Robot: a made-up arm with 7 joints.
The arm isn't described. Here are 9 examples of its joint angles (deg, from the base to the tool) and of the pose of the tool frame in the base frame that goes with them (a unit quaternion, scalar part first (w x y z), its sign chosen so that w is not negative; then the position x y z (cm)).
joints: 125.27 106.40 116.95 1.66 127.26 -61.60 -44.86
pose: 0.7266 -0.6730 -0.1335 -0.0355 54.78 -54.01 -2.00
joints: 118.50 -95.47 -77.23 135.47 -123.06 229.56 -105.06
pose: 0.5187 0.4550 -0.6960 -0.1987 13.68 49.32 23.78
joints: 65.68 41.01 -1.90 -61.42 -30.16 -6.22 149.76
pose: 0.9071 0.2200 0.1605 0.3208 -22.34 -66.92 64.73
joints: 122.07 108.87 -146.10 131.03 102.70 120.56 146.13
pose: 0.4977 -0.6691 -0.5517 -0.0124 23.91 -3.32 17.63
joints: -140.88 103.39 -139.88 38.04 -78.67 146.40 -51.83
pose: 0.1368 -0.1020 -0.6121 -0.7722 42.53 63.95 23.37
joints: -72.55 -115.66 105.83 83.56 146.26 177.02 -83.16
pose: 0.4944 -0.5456 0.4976 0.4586 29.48 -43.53 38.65
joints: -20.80 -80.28 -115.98 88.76 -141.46 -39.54 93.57
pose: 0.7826 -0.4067 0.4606 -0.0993 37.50 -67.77 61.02
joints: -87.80 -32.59 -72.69 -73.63 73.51 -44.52 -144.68
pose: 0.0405 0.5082 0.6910 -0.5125 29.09 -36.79 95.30
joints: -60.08 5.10 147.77 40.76 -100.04 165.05 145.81
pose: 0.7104 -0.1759 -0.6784 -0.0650 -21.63 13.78 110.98
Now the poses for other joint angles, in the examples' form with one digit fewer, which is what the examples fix.
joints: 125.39 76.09 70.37 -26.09 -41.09 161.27 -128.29
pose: 0.250 -0.705 0.647 -0.149 56.0 -40.0 46.6
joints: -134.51 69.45 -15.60 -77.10 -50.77 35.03 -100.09
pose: 0.495 -0.780 -0.247 -0.293 45.8 33.6 20.9
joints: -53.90 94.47 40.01 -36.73 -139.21 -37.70 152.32
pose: 0.809 0.586 0.042 0.034 -57.6 44.1 4.7
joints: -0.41 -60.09 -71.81 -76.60 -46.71 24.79 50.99
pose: 0.306 0.116 0.060 0.943 36.7 32.9 72.2
